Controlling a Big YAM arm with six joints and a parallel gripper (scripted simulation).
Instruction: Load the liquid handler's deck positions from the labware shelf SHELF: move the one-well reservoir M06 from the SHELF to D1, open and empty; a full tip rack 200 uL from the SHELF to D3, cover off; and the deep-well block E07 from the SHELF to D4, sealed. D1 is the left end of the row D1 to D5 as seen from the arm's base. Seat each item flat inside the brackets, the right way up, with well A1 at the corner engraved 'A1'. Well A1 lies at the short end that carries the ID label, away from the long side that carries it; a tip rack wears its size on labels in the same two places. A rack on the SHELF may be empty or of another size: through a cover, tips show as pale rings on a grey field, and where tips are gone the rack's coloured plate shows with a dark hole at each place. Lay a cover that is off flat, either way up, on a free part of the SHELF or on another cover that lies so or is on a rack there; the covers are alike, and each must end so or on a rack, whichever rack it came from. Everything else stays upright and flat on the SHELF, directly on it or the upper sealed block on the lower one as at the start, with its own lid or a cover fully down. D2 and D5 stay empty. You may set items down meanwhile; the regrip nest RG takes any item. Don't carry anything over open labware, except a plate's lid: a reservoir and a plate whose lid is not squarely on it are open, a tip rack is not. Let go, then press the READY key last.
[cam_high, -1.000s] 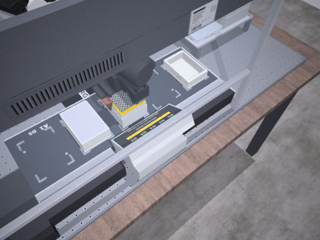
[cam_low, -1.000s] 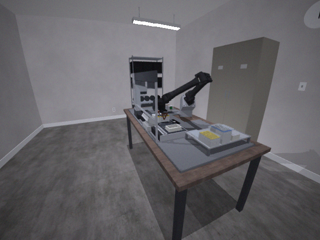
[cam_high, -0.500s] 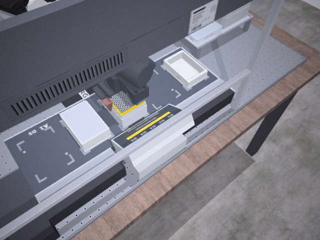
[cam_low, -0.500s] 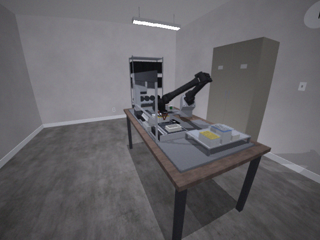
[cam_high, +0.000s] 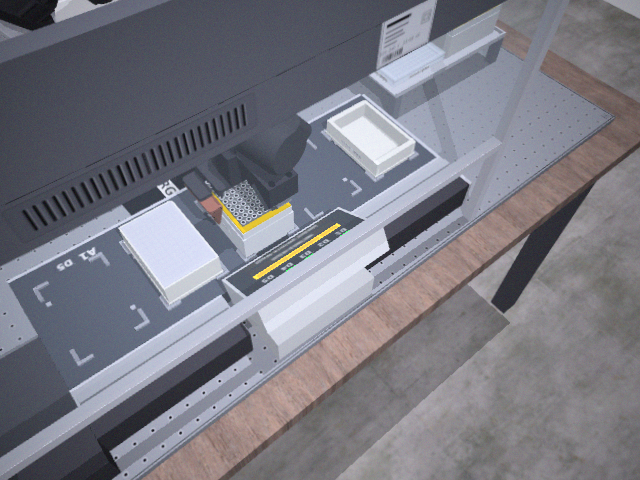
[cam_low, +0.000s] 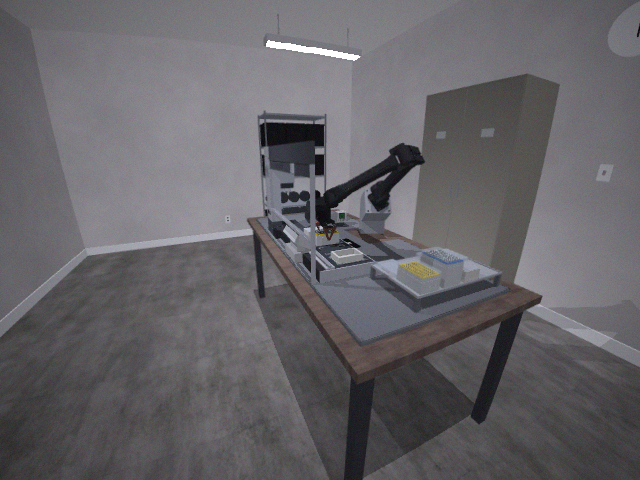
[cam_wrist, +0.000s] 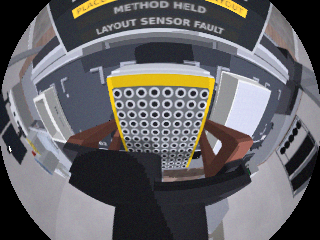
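Now: hand 10 mm past the yellow tip rack, 10 mm to the left of it and 10 mm below it. Also, from my hand: sealed deep-well block: 10 mm ahead, 120 mm to the right, 10 mm below; upright post: 160 mm ahead, 320 mm to the left, 150 mm above; white one-well reservoir: 20 mm behind, 250 mm to the left, 30 mm below.
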